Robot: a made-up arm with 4 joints. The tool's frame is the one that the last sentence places.
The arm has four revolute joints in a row. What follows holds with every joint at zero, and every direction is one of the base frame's. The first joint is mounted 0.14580 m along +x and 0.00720 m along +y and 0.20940 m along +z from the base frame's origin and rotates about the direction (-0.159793, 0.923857, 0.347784), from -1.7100 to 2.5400 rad. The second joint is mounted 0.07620 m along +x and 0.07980 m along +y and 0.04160 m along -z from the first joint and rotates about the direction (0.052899, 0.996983, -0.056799), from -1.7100 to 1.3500 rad. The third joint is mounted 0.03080 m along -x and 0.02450 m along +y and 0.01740 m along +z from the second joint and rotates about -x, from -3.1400 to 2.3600 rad. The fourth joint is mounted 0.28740 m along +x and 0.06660 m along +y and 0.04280 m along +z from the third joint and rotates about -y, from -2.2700 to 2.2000 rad. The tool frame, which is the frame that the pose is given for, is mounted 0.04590 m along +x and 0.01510 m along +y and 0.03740 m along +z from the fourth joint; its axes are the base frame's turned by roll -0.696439, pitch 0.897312 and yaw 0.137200 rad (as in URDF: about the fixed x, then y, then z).
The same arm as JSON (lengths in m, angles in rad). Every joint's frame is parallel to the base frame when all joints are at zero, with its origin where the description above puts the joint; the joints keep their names.
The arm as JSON. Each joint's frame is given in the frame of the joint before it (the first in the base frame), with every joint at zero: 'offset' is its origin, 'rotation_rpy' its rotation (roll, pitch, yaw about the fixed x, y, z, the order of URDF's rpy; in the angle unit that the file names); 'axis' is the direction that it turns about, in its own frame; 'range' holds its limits. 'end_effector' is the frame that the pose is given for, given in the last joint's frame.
{"length_unit": "m", "angle_unit": "rad", "chain": [{"id": "joint 1", "offset": [0.1458, 0.0072, 0.2094], "rotation_rpy": [0.0, 0.0, 0.0], "axis": [-0.159793, 0.923857, 0.347784], "range": [-1.71, 2.54]}, {"id": "joint 2", "offset": [0.0762, 0.0798, -0.0416], "rotation_rpy": [0.0, 0.0, 0.0], "axis": [0.052899, 0.996983, -0.056799], "range": [-1.71, 1.35]}, {"id": "joint 3", "offset": [-0.0308, 0.0245, 0.0174], "rotation_rpy": [0.0, 0.0, 0.0], "axis": [-1.0, 0.0, 0.0], "range": [-3.14, 2.36]}, {"id": "joint 4", "offset": [0.2874, 0.0666, 0.0428], "rotation_rpy": [0.0, 0.0, 0.0], "axis": [0.0, -1.0, 0.0], "range": [-2.27, 2.2]}], "end_effector": {"offset": [0.0459, 0.0151, 0.0374], "rotation_rpy": [-0.6964, 0.8973, 0.1372]}}
